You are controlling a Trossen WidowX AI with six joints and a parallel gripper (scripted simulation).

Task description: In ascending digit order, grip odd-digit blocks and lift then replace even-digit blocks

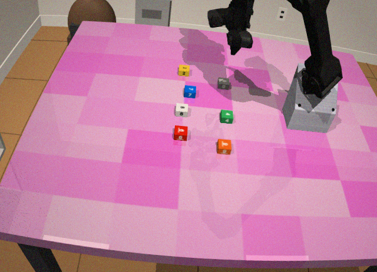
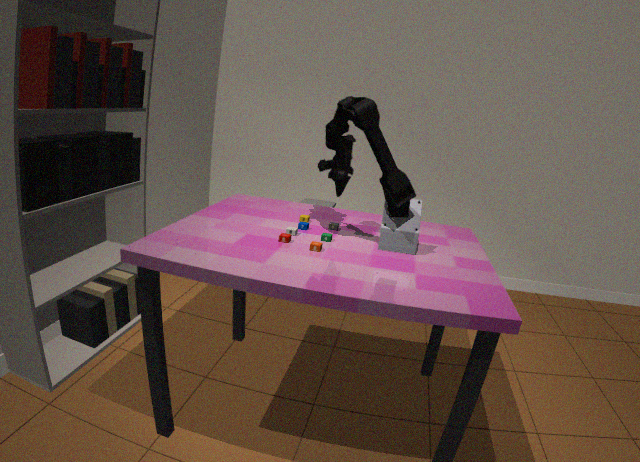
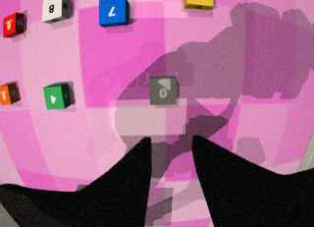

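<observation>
The yellow block lies 120 mm ahead of my gripper tip, 110 mm below it and 60 mm to the right of it. From my gripper tip the other things lie so: blue block 110 mm below, 110 mm ahead, 40 mm to the left; green block 150 mm to the left, 110 mm below, 20 mm ahead; grey block 110 mm below, 10 mm ahead.
</observation>
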